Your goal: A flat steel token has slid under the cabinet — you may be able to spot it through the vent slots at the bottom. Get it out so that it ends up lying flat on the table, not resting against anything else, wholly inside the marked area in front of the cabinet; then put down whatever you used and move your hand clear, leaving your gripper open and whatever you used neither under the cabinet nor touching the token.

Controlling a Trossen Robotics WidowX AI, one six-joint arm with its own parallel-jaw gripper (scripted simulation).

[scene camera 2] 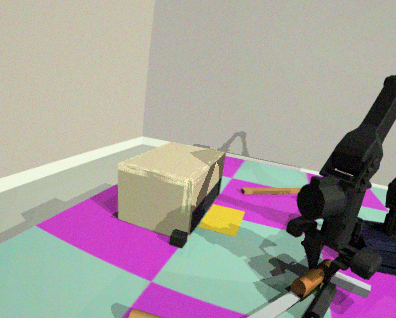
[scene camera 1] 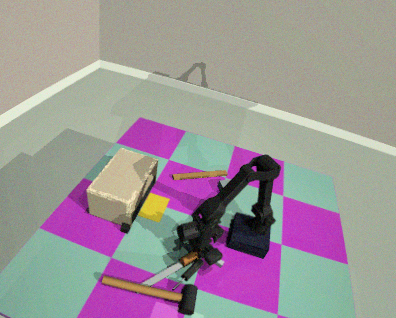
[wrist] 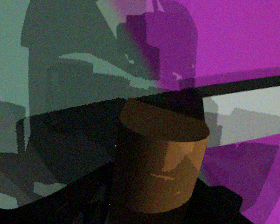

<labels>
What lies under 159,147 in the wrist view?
A flat steel-bladed tool.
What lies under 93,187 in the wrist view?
My gripper.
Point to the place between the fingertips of my gripper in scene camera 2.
318,277
</labels>
